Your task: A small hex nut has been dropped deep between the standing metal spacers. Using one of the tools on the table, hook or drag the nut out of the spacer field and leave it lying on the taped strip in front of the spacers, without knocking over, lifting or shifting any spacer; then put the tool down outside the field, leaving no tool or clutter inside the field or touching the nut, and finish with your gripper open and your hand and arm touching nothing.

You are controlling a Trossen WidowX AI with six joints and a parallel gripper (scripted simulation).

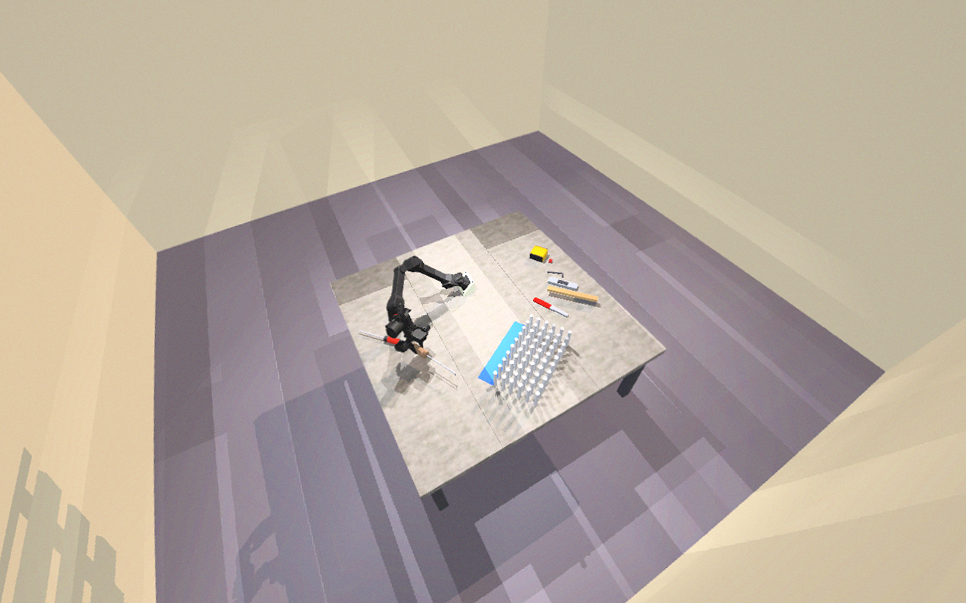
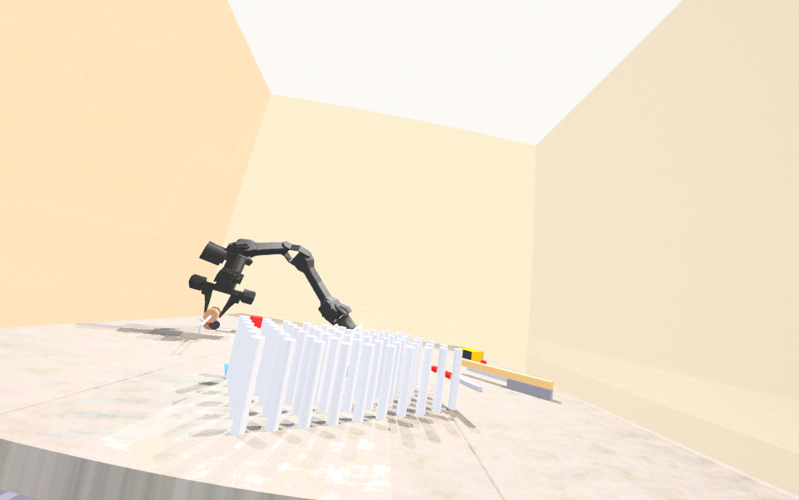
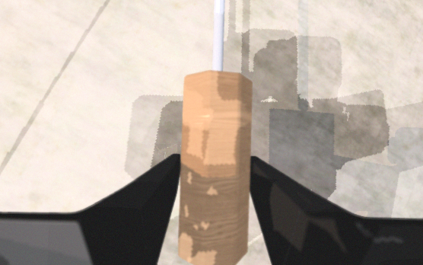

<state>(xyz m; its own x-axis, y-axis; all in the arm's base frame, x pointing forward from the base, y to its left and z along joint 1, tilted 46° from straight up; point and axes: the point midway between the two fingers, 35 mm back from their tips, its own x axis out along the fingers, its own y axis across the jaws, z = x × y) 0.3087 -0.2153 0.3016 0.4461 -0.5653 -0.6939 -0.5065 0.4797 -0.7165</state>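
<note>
Right now the tool with pale metal rod is 9 cm ahead of my gripper tip and 5 cm to the left of it. Also, from my gripper tip: red-handled tool: 72 cm to the left, 5 cm below; blue taped strip: 13 cm ahead, 38 cm to the left, 6 cm below; red block: 32 cm behind, 3 cm to the right, 4 cm below.
</note>
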